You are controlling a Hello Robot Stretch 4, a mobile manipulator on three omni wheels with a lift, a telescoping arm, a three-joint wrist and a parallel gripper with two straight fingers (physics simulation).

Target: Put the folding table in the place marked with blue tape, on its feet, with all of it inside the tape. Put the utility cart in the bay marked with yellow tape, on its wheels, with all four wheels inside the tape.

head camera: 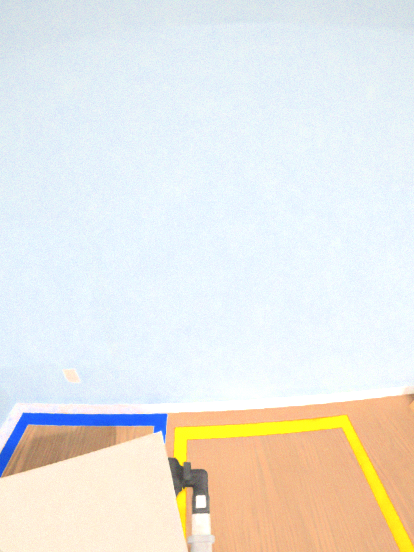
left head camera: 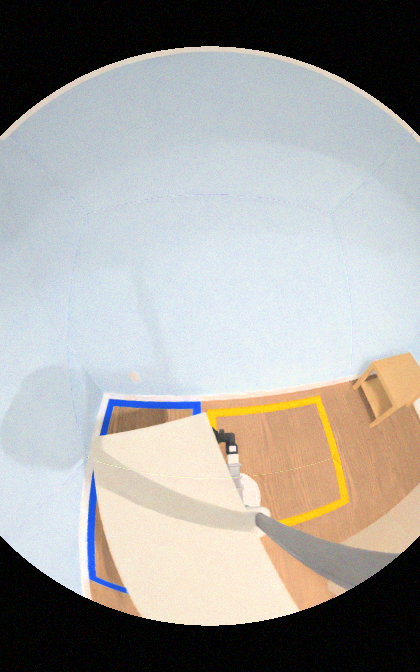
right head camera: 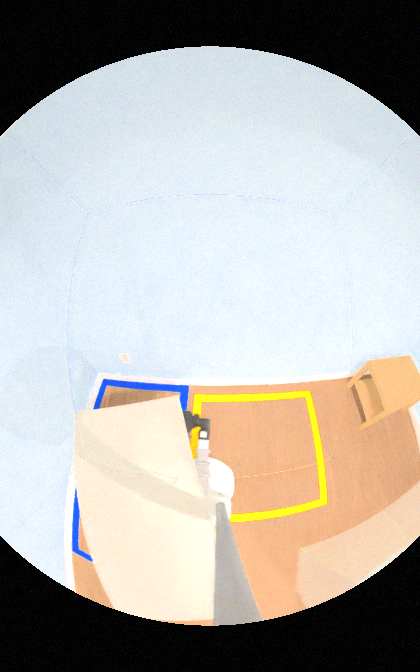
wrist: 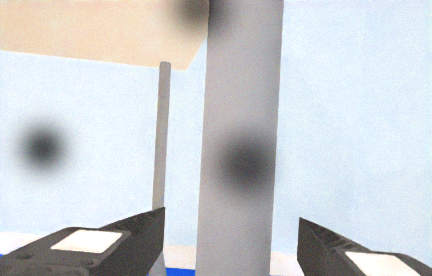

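Frame: origin at the robot's base, x up, y back, z right, level; centimetres.
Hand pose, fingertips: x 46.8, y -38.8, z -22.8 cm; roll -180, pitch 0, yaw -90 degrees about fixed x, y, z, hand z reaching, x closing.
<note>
Things, the pixels of their top centre, and the offset from my fingertips. "spot": a spot on its surface instead.
- folding table's pale top, surface spot: point(head camera: 95, 505) spot: dy +13.2, dx +25.0, dz -5.2 cm
- farther leg, surface spot: point(wrist: 162, 125) spot: dy +15.2, dx +7.5, dz -40.1 cm
The folding table's pale top point(head camera: 95, 505) point(left head camera: 160, 460) point(right head camera: 135, 435) is level and askew over the blue tape point(head camera: 95, 419) point(left head camera: 92, 530) point(right head camera: 145, 386), covering part of its outline. Its feet are hidden. In the wrist view, a near grey table leg point(wrist: 240, 100) stands between the spread fingers of my gripper point(wrist: 230, 233), with gaps on both sides. The gripper is open. A farther leg point(wrist: 162, 125) is behind the left finger. The head views show part of the gripper beside the top's right edge. The yellow tape point(head camera: 265, 428) point(left head camera: 265, 407) point(right head camera: 255, 396) lies to the right. The utility cart does not show.
A small wooden side table point(left head camera: 397, 380) point(right head camera: 395, 382) stands at the right near the wall. Pale blue walls with a white baseboard run close behind and left of the blue tape. A beige surface point(right head camera: 350, 545) shows at lower right. My arm extends beside the folding table.
</note>
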